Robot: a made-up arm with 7 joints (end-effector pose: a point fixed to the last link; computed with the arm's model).
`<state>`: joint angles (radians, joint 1 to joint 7).
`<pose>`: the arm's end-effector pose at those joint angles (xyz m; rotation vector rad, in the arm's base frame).
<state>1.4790 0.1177 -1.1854 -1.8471 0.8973 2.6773 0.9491</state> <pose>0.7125 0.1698 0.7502 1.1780 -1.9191 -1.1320</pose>
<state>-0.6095 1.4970 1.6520 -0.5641 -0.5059 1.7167 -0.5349</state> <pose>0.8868 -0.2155 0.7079 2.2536 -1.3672 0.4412</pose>
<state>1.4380 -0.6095 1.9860 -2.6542 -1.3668 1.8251 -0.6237</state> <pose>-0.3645 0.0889 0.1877 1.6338 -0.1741 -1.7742</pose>
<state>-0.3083 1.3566 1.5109 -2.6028 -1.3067 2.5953 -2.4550</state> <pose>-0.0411 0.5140 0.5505 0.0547 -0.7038 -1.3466</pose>
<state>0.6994 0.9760 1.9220 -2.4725 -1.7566 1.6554 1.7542</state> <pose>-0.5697 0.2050 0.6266 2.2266 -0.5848 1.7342</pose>
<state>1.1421 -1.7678 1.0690 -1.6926 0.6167 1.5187 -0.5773</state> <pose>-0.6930 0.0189 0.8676 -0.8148 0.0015 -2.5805</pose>
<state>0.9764 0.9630 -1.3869 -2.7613 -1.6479 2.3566 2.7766</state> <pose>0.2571 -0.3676 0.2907 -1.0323 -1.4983 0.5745</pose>
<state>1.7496 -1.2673 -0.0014 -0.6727 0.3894 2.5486 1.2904</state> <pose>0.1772 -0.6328 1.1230 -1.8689 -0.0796 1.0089</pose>
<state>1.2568 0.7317 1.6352 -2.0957 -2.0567 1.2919 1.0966</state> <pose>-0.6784 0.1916 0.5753 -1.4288 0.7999 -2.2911</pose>
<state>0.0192 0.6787 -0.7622 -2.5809 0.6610 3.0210 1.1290</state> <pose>0.1885 -0.4073 0.2325 -0.9070 -1.6539 -1.3055</pose>
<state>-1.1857 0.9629 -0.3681 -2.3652 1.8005 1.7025 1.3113</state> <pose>-0.1399 -0.2382 -0.0050 0.5665 -0.2906 2.2072</pose>
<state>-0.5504 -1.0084 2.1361 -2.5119 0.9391 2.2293 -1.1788</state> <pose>0.3134 0.3662 0.2362 1.2033 0.7026 1.5344</pose>
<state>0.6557 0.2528 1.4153 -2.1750 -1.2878 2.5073 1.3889</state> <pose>-0.3597 0.5413 0.5425 2.1353 -0.5253 1.7471</pose>
